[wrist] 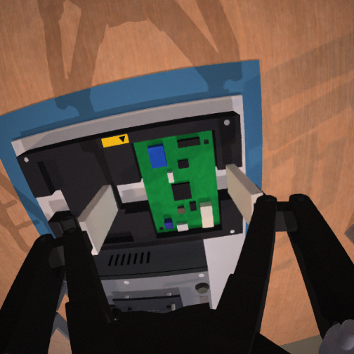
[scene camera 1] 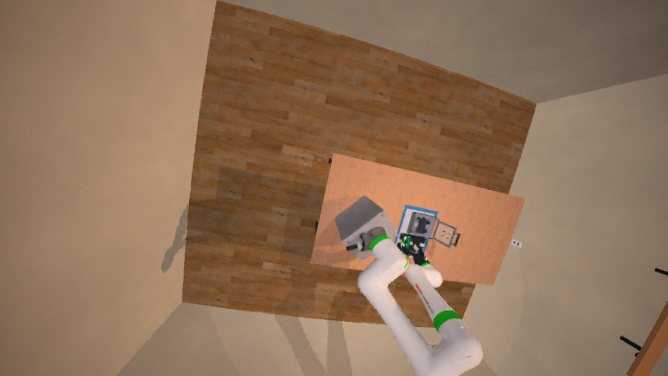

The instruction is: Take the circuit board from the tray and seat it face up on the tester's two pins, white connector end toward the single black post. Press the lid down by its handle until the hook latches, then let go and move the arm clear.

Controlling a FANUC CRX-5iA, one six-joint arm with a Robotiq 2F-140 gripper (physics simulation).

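Places are measured from the arm's base along level axes (x ahead, y left, z up), in metres.
Pixels of known places: gripper, between the fingertips: (scene camera 1: 407,244); arm's base, origin of its link: (scene camera 1: 373,236).
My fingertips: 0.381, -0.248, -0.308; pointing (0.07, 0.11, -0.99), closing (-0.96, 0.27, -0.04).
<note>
Ahead of a thing's pixels: the offset from my fingertips to its top centre, as dx, dy, dz. "spot": to the spot under its first point. Level surfaces: height alone.
The green circuit board {-0.006, +0.012, -0.010} (wrist: 199,172) (scene camera 1: 406,243) lies face up in the black tray (wrist: 70,165). Its white connector (wrist: 206,215) is at the end near the tester in the wrist view. My gripper (wrist: 169,188) (scene camera 1: 413,245) is open and empty above the tray. Its pale pads stand on both sides of the board and apart from it, with a wider gap on the left side. The tester {spot: +0.090, +0.175, +0.032} (scene camera 1: 421,224) (wrist: 167,285) stands beside the tray. Its lid {+0.218, +0.126, +0.189} (scene camera 1: 445,234) is open, with the dark handle {+0.240, +0.120, +0.239} (scene camera 1: 456,240) at its outer end. The pins, post and hook cannot be made out.
The tray and tester stand on a pale plate with a blue border {dz -0.036} (wrist: 150,85) (scene camera 1: 421,207) on the wooden table {dz -0.037} (scene camera 1: 480,220). A grey block (scene camera 1: 361,216) stands left of them. The white arm (scene camera 1: 395,310) reaches in from the front edge.
</note>
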